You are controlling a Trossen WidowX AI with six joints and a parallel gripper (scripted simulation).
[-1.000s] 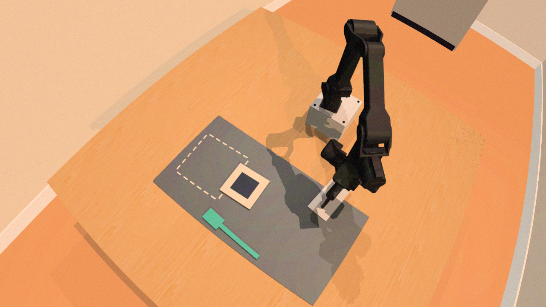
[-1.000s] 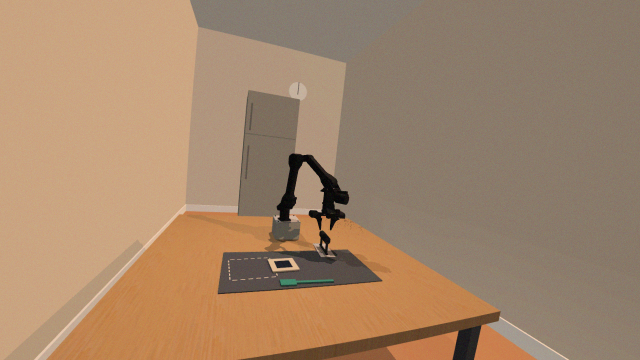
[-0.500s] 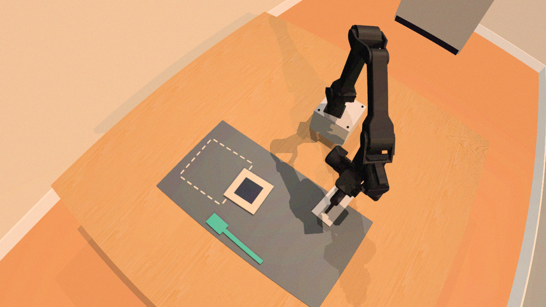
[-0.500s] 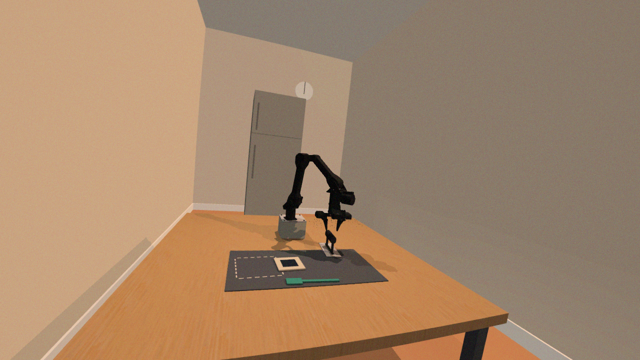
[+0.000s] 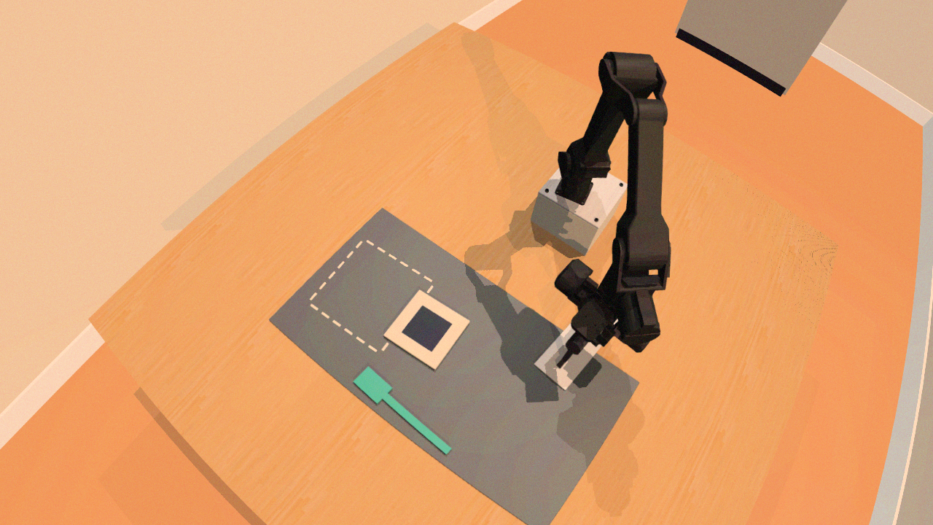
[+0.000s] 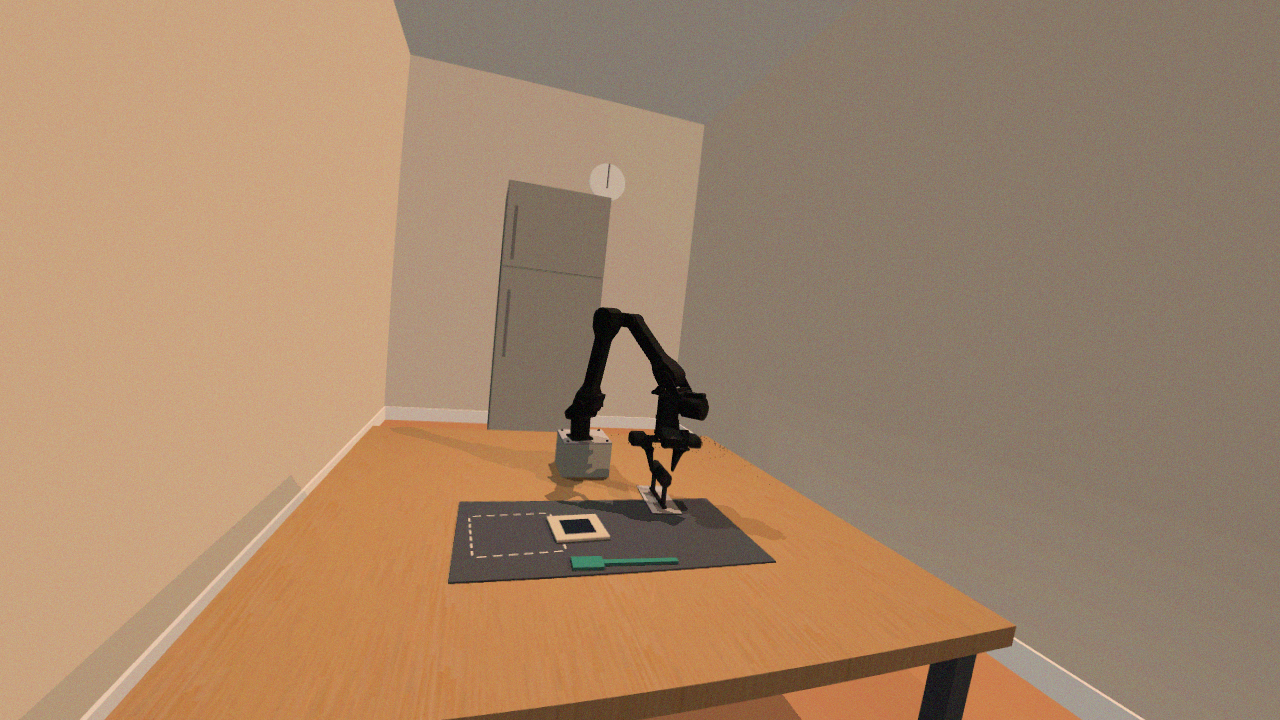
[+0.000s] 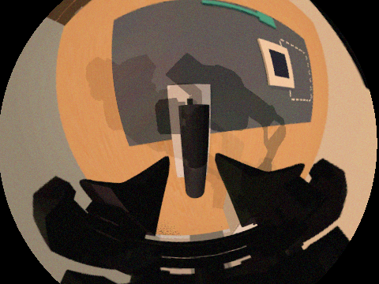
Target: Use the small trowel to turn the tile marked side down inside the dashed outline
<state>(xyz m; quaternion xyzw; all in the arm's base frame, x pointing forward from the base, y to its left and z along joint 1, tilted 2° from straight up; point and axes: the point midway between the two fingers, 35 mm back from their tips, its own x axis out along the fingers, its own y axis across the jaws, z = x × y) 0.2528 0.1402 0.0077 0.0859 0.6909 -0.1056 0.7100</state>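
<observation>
Right now my gripper tip is 4 cm above the trowel and 2 cm past it. Round my gripper tip: green flat tool (27 cm ahead, 25 cm to the right, 7 cm below); then square tile (27 cm to the right, 12 cm ahead, 7 cm below); then grey mat (21 cm to the right, 14 cm ahead, 10 cm below).
</observation>
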